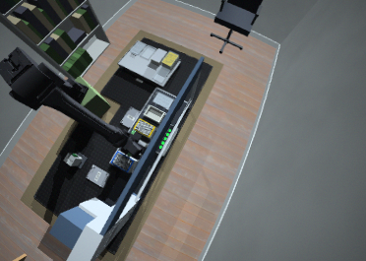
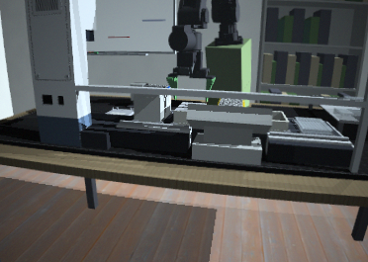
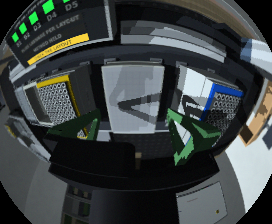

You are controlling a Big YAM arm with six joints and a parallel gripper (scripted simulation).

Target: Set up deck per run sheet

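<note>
My gripper is now 50 mm above the sealed block. Round my hand: reservoir: 250 mm to the left, 60 mm below, 30 mm ahead; blue tip rack: 130 mm to the right, 30 mm behind; yellow tip rack: 120 mm to the left, 30 mm below, 10 mm ahead.
</note>
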